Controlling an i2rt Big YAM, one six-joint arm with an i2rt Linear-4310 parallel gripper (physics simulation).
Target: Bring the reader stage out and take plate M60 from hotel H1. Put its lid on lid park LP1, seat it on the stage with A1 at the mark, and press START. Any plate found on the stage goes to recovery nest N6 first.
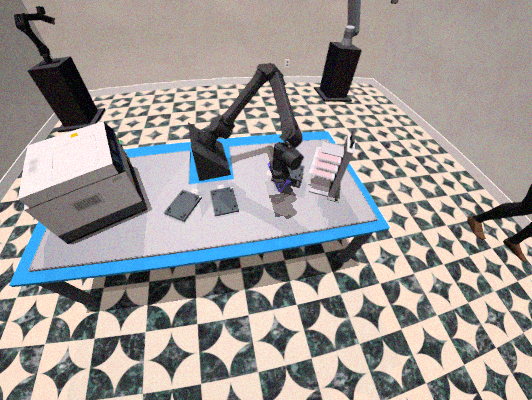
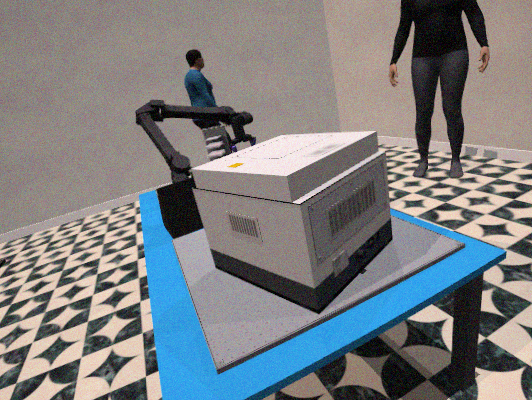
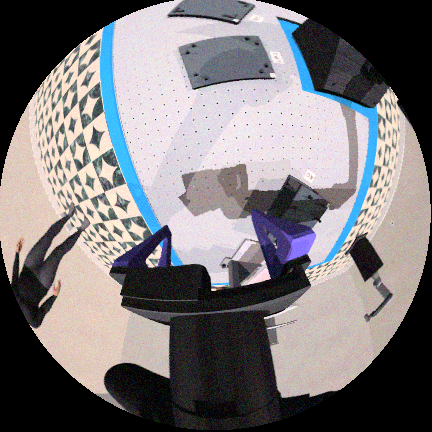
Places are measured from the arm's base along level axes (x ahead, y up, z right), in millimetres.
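Pixels of known places: gripper, fingertip midpoint: [image 1: 277, 184] [image 3: 208, 221]; arm's base, link origin: [image 1: 204, 142] [image 2: 186, 193].
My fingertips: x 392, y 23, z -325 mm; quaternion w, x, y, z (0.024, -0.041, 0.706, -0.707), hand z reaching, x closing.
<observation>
Ahead of a thing's pixels: the offset from my fingertips to its middle. "spot": to the spot under its first point.
My gripper [image 1: 278, 177] [image 2: 244, 145] [image 3: 208, 221] is open and empty, with purple fingers, above the mat between the hotel and the middle of the table. The plate hotel [image 1: 327, 167] [image 2: 215, 142] holds a stack of pinkish plates; I cannot tell which is M60. A dark nest @(dx -191, dy -120, dz -117 mm) [image 1: 296, 176] [image 3: 302, 206] lies beside the hotel, close to the gripper; its small label looks like N6. The dark lid park LP1 @(dx -65, dy -148, dz +250 mm) [image 1: 224, 201] [image 3: 225, 62] is bare. The white-grey reader @(dx -164, dy +3, dz +889 mm) [image 1: 75, 182] [image 2: 260, 230] stands at the far end. Its stage and START button do not show.
Another dark nest @(dx -68, dy -149, dz +457 mm) [image 1: 183, 205] [image 3: 212, 10] lies between LP1 and the reader; its label is unreadable. The arm's black base [image 1: 210, 160] [image 3: 342, 65] stands at the table's back edge. A tall dark post @(spot: dx -6, dy +13, dz -321 mm) [image 1: 341, 175] rises on the hotel's outer side. People stand beyond the table.
</observation>
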